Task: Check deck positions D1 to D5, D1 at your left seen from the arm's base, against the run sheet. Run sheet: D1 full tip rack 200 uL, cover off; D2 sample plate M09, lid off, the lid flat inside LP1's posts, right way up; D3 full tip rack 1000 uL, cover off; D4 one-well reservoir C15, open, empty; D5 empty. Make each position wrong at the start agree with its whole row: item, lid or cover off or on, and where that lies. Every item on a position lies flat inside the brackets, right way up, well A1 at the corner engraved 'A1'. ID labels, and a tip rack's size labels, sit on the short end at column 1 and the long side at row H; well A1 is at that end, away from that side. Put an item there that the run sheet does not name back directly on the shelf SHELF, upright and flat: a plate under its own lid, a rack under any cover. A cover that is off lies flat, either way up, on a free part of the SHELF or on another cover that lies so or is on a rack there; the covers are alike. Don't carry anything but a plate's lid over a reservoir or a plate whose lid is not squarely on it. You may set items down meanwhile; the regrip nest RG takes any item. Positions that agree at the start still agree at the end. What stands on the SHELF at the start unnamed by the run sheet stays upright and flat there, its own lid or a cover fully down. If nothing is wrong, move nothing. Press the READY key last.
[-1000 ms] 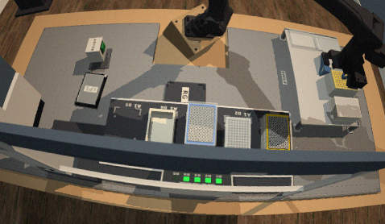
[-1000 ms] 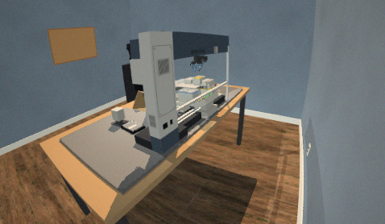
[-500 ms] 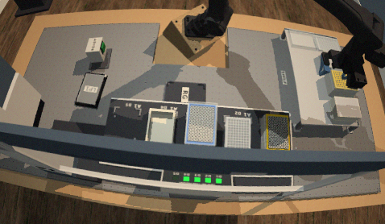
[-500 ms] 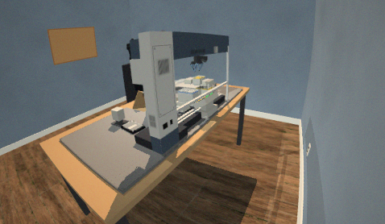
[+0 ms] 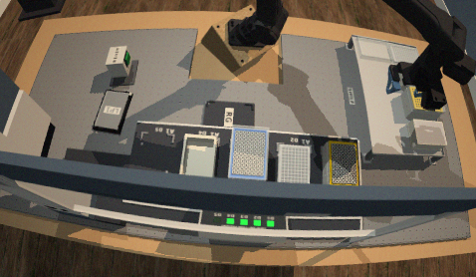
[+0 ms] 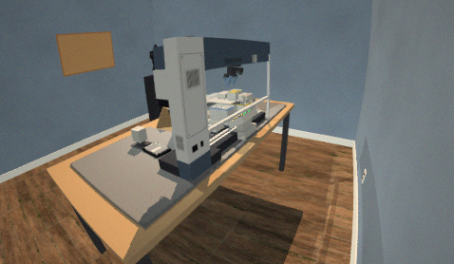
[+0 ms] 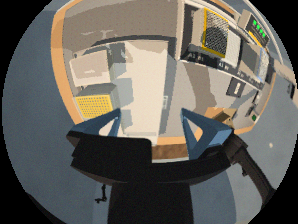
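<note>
My hand is 11 cm short of the blue-framed tip rack, 43 cm to the left of it and 10 cm above it. From my hand the other things lie so: white well plate (14 cm ahead, 30 cm to the right, 16 cm below); yellow-framed tip rack (14 cm ahead, 18 cm to the right, 12 cm below); shelf (9 cm behind, 11 cm to the left, 16 cm below).
</note>
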